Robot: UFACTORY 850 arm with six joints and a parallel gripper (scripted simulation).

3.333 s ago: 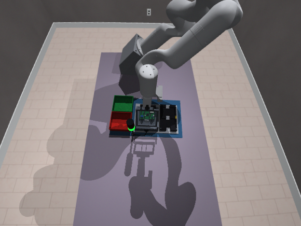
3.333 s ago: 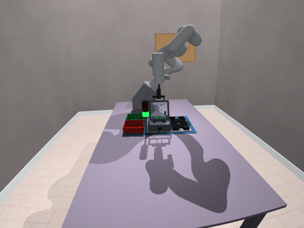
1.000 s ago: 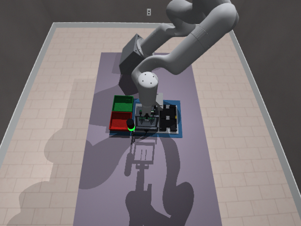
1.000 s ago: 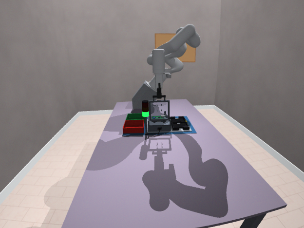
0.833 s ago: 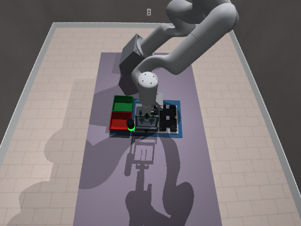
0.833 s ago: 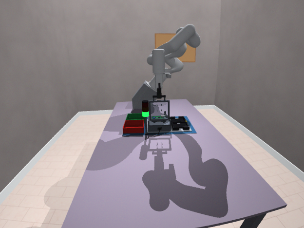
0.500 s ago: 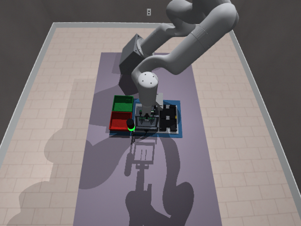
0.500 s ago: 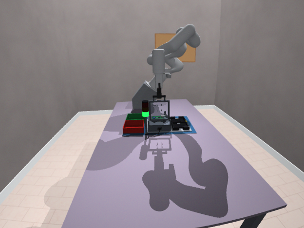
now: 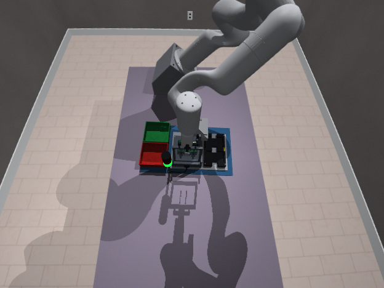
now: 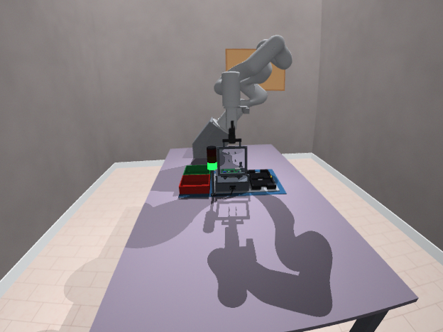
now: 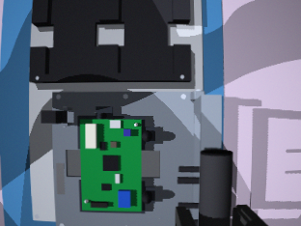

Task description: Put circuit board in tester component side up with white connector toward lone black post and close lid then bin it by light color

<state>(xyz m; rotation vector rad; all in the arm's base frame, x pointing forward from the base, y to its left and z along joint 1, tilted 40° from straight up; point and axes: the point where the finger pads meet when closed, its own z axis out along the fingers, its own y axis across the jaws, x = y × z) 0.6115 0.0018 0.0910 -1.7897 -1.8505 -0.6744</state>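
The green circuit board is 21 cm below my hand and 8 cm behind it. Round my hand: clear lid 10 cm below, 1 cm ahead; then red bin 27 cm below, 20 cm to the right, 3 cm behind; then tester nest 21 cm below, 7 cm behind.
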